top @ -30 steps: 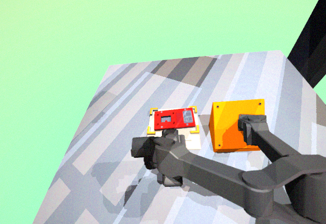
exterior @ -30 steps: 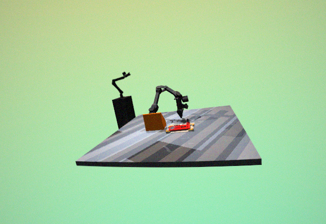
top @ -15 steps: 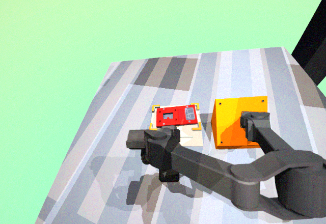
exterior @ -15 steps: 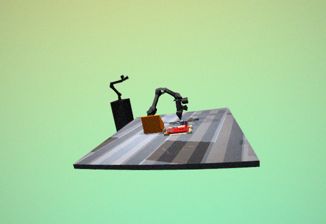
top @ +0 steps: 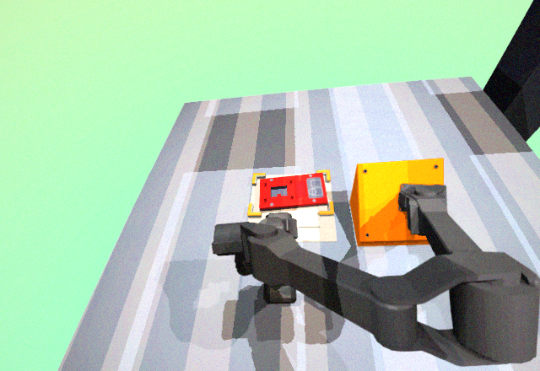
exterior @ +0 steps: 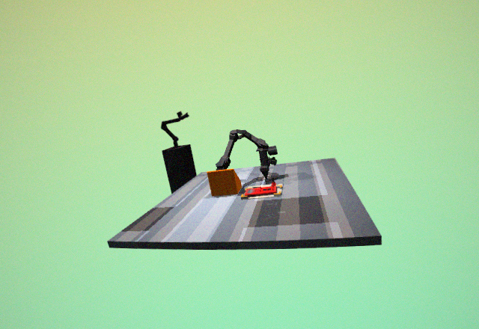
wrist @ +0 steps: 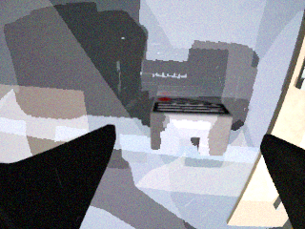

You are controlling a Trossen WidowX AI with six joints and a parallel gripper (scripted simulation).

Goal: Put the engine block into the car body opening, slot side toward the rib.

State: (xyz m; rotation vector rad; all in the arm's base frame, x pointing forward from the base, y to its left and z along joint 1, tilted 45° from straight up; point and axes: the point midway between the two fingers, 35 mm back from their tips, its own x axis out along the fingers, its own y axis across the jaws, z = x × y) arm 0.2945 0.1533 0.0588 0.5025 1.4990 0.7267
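Right now my gripper tip is 10 mm past the grey engine block and 20 mm above it.
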